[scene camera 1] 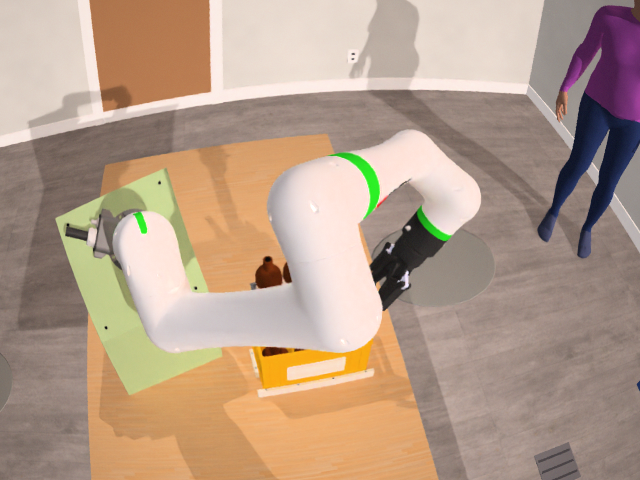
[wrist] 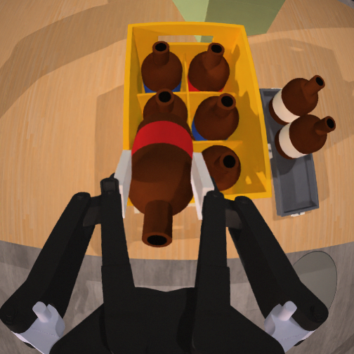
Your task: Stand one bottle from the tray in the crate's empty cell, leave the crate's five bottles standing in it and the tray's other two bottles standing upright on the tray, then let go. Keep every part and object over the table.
Scene:
my gripper: scene camera 1; wrist
same spot on my gripper: (scene camera 1: 392, 288) = (wrist: 48, 267)

